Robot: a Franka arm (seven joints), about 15 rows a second.
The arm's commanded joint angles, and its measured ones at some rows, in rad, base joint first. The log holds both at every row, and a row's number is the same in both.
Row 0, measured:
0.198, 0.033, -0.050, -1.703, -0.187, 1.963, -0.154
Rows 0 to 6, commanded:
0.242, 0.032, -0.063, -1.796, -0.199, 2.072, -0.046
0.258, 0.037, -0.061, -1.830, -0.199, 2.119, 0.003
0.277, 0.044, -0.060, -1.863, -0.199, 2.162, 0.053
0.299, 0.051, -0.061, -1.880, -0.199, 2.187, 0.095
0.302, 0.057, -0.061, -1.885, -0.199, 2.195, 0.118
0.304, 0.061, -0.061, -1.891, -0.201, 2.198, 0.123
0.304, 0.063, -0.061, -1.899, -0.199, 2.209, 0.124
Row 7, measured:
0.293, 0.077, -0.051, -1.869, -0.187, 2.174, 0.092
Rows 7 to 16, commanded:
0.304, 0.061, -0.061, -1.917, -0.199, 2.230, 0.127
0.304, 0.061, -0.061, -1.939, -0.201, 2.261, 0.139
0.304, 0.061, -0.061, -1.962, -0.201, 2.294, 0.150
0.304, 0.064, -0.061, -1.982, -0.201, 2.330, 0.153
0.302, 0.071, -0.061, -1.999, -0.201, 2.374, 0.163
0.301, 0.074, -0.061, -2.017, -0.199, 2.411, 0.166
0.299, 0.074, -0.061, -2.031, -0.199, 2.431, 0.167
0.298, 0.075, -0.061, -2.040, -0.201, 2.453, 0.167
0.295, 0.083, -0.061, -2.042, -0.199, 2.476, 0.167
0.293, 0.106, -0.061, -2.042, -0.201, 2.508, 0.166
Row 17, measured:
0.296, 0.092, -0.060, -2.020, -0.187, 2.440, 0.144
